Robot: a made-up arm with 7 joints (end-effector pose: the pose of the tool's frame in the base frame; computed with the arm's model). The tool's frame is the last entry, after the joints. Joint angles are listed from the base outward.
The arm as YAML. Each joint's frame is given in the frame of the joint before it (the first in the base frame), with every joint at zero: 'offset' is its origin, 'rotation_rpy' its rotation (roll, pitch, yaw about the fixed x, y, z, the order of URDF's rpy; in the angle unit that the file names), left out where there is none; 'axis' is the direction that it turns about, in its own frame. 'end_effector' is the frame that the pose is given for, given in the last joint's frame.
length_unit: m
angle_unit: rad
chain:
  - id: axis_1
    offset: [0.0, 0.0, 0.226]
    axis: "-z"
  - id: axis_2
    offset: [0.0, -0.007, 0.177]
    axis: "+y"
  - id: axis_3
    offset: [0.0, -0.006, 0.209]
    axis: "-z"
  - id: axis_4
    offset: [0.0, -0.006, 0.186]
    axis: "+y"
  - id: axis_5
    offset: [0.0, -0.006, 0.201]
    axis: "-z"
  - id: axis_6
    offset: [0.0, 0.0, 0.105]
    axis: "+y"
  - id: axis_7
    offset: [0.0, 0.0, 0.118]
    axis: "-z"
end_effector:
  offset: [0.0, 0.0, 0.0]
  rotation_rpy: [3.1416, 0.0, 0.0]
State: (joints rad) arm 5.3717 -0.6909 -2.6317 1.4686 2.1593 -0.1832 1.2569
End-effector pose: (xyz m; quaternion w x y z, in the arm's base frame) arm -0.4893 -0.3255 0.4954 0.4378 -0.4482 0.0235 -0.7790
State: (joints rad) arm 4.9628 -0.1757 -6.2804 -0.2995 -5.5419 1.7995 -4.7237
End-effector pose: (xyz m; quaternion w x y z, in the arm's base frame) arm 0.0692 -0.1433 1.0790 0.5247 0.7113 -0.2395 -0.4016
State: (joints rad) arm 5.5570 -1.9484 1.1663 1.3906 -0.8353 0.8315 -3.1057
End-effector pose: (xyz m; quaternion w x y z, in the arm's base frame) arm -0.1054 -0.5625 0.4407 0.0180 -0.7571 0.6050 0.2458
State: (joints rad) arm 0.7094 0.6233 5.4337 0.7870 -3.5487 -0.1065 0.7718
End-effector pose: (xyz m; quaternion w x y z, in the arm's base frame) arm 0.5714 -0.2090 0.8380 0.6176 0.0223 -0.7853 -0.0381
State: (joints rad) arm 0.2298 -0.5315 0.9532 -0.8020 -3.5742 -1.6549 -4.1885
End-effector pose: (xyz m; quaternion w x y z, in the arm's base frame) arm -0.3485 0.2064 0.9618 0.2079 -0.9690 -0.0595 0.1193
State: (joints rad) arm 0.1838 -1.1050 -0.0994 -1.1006 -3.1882 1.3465 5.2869
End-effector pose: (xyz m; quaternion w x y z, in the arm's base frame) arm -0.5533 0.0369 0.2939 0.8234 0.0256 -0.2115 -0.5259
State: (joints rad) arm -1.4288 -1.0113 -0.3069 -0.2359 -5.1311 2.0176 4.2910
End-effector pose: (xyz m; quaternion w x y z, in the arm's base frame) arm 0.0441 -0.5567 0.7634 0.4949 0.1712 -0.8199 0.2314
